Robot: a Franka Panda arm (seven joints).
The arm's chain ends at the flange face. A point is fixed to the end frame.
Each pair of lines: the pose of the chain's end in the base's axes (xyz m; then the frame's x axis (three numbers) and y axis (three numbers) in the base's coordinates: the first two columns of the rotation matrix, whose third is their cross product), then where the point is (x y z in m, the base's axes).
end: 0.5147 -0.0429 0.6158 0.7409 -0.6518 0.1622 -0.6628 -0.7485 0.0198
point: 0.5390 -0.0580 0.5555
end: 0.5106 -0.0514 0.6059 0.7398 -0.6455 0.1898 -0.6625 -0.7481 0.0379
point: 0.5354 -0.0684 0.5463
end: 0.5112 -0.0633 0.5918 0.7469 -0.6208 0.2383 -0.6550 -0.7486 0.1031
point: 0.5359 -0.0849 0.5337
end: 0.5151 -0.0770 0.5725 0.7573 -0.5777 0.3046 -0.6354 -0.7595 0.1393
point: 0.5422 -0.1020 0.5168
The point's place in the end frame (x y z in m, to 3 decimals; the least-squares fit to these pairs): 0.018 -0.006 0.064
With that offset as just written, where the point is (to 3 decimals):
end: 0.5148 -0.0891 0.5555 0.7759 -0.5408 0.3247 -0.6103 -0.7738 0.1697
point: 0.543 -0.115 0.501
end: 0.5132 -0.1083 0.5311 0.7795 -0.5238 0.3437 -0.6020 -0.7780 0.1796
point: 0.542 -0.135 0.477
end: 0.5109 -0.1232 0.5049 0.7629 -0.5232 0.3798 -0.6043 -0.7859 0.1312
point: 0.543 -0.149 0.452
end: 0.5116 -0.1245 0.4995 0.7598 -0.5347 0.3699 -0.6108 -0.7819 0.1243
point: 0.543 -0.150 0.446
